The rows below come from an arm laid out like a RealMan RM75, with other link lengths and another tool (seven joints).
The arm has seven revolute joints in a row. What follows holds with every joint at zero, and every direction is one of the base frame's. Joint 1 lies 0.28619 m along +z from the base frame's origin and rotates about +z. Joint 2 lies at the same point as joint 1 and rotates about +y. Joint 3 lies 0.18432 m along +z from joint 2 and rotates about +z. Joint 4 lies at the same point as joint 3 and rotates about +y. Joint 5 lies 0.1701 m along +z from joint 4 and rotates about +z. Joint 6 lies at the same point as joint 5 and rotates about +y. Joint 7 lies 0.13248 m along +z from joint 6 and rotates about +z. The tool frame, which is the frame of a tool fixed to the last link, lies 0.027 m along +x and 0.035 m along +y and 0.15 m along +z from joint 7; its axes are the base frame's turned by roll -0.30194, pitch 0 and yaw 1.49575 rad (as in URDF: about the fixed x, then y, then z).
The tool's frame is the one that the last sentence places.
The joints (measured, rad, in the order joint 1, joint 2, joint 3, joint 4, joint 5, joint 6, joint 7), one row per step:
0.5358, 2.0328, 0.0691, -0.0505, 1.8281, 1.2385, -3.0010
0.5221, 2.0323, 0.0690, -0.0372, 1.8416, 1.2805, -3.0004
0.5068, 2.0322, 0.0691, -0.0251, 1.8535, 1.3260, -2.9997
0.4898, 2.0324, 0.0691, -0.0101, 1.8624, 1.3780, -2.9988
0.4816, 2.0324, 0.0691, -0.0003, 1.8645, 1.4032, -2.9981
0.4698, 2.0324, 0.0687, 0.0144, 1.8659, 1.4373, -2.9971
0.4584, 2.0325, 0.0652, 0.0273, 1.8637, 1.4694, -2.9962
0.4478, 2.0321, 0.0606, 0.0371, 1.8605, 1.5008, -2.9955
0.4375, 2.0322, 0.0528, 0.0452, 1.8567, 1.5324, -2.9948
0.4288, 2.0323, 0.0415, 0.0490, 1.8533, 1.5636, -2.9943
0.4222, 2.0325, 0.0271, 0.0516, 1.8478, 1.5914, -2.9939
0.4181, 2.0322, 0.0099, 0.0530, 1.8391, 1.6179, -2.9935
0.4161, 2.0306, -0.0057, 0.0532, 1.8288, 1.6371, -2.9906
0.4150, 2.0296, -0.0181, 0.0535, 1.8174, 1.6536, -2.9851
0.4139, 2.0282, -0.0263, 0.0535, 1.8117, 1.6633, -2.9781
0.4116, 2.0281, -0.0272, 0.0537, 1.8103, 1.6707, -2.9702
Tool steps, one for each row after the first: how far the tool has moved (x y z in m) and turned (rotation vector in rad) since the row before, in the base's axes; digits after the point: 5 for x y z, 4 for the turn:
-0.00372, -0.00463, 0.00569, 0.0252, 0.0142, 0.0181
-0.00382, -0.00546, 0.00622, 0.0270, 0.0120, 0.0195
-0.00515, -0.00658, 0.00580, 0.0271, 0.0123, 0.0243
-0.00292, -0.00336, 0.00182, 0.0106, 0.0073, 0.0128
-0.00395, -0.00487, 0.00184, 0.0127, 0.0104, 0.0173
-0.00442, -0.00479, 0.00044, 0.0074, 0.0065, 0.0188
-0.00460, -0.00463, 0.00078, 0.0071, 0.0025, 0.0196
-0.00521, -0.00475, 0.00009, 0.0047, 0.0002, 0.0217
-0.00590, -0.00451, 0.00010, 0.0038, -0.0046, 0.0240
-0.00659, -0.00403, -0.00153, -0.0020, -0.0068, 0.0257
-0.00794, -0.00369, -0.00287, -0.0070, -0.0099, 0.0301
-0.00694, -0.00280, -0.00330, -0.0110, -0.0088, 0.0269
-0.00654, -0.00261, -0.00341, -0.0121, -0.0046, 0.0253
-0.00364, -0.00172, -0.00172, -0.0082, 0.0000, 0.0152
-0.00139, -0.00140, 0.00044, -0.0010, 0.0064, 0.0069

